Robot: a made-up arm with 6 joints.
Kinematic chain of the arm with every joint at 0, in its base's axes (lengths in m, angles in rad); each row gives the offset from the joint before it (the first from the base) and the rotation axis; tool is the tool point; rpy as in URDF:
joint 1: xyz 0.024 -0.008 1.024 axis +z
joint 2: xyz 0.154 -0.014 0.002 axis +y
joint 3: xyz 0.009 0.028 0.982 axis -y
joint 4: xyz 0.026 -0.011 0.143 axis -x
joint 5: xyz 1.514 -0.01 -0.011 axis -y
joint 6: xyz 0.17 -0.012 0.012 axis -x
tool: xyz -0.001 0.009 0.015 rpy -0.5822 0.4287 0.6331
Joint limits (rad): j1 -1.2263..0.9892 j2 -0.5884..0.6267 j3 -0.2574..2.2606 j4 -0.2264..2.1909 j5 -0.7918..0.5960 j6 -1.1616..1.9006
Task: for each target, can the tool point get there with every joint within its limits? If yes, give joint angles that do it. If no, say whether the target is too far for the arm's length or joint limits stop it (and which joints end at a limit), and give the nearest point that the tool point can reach.
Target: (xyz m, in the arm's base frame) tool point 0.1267 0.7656 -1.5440
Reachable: no: joint limits stop it (at a limit: joint 1, joint 2, joint 3, joint 5, joint 6) | nearest point 0.9928 1.5060 0.5415 | short by 2.376 m
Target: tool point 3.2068 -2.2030 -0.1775
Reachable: no: too far | nearest point 1.8253 -1.2502 0.8917 | short by 1.990 m
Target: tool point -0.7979 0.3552 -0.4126
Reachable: no: joint limits stop it (at a limit: joint 1, joint 2, joint 3, joint 4, joint 5, joint 6) | nearest point 0.9928 1.5060 0.5415 | short by 2.333 m
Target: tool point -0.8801 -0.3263 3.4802
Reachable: yes | joints 0.3000 -0.4280 1.4948 1.1720 -0.2786 0.7355
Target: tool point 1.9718 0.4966 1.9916
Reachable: yes | joints 0.2611 0.1347 0.0437 0.0959 -0.0780 -0.3619
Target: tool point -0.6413 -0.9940 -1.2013
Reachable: no: joint limits stop it (at a limit: joint 1, joint 2, joint 3, joint 5, joint 6) | nearest point 0.5843 -1.7254 0.5484 | short by 2.258 m
